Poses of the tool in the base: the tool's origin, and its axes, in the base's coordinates. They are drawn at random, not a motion.
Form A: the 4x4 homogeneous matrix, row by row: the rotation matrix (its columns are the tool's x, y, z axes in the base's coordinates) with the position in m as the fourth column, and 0 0 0 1 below. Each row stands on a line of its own.
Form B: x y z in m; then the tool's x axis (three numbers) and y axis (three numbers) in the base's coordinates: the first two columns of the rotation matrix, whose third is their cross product. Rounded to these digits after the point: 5 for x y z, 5 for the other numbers.
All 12 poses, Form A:
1:
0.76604 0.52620 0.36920 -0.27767
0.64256 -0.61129 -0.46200 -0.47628
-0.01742 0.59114 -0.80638 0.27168
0 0 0 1
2:
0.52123 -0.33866 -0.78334 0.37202
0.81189 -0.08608 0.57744 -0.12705
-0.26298 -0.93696 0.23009 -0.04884
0 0 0 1
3:
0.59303 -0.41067 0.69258 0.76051
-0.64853 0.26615 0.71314 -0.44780
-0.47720 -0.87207 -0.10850 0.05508
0 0 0 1
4:
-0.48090 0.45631 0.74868 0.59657
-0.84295 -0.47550 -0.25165 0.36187
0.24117 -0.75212 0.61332 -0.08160
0 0 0 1
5:
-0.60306 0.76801 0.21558 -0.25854
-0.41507 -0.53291 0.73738 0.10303
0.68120 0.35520 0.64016 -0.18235
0 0 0 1
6:
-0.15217 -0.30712 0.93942 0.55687
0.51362 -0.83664 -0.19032 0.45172
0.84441 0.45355 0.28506 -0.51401
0 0 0 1
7:
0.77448 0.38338 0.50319 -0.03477
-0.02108 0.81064 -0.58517 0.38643
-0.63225 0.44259 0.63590 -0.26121
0 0 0 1
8:
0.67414 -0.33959 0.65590 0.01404
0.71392 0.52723 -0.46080 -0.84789
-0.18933 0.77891 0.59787 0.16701
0 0 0 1
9:
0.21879 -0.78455 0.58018 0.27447
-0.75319 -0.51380 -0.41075 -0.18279
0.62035 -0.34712 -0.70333 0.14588
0 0 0 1
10:
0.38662 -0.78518 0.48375 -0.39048
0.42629 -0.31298 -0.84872 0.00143
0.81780 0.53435 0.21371 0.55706
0 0 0 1
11:
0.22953 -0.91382 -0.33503 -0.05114
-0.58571 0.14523 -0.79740 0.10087
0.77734 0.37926 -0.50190 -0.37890
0 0 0 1
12:
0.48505 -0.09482 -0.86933 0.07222
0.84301 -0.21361 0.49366 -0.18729
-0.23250 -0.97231 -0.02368 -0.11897
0 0 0 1
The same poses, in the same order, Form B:
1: -0.27767 -0.47628 0.27168 0.76604 0.64256 -0.01742 0.52620 -0.61129 0.59114
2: 0.37202 -0.12705 -0.04884 0.52123 0.81189 -0.26298 -0.33866 -0.08608 -0.93696
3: 0.76051 -0.44780 0.05508 0.59303 -0.64853 -0.47720 -0.41067 0.26615 -0.87207
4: 0.59657 0.36187 -0.08160 -0.48090 -0.84295 0.24117 0.45631 -0.47550 -0.75212
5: -0.25854 0.10303 -0.18235 -0.60306 -0.41507 0.68120 0.76801 -0.53291 0.35520
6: 0.55687 0.45172 -0.51401 -0.15217 0.51362 0.84441 -0.30712 -0.83664 0.45355
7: -0.03477 0.38643 -0.26121 0.77448 -0.02108 -0.63225 0.38338 0.81064 0.44259
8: 0.01404 -0.84789 0.16701 0.67414 0.71392 -0.18933 -0.33959 0.52723 0.77891
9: 0.27447 -0.18279 0.14588 0.21879 -0.75319 0.62035 -0.78455 -0.51380 -0.34712
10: -0.39048 0.00143 0.55706 0.38662 0.42629 0.81780 -0.78518 -0.31298 0.53435
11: -0.05114 0.10087 -0.37890 0.22953 -0.58571 0.77734 -0.91382 0.14523 0.37926
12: 0.07222 -0.18729 -0.11897 0.48505 0.84301 -0.23250 -0.09482 -0.21361 -0.97231
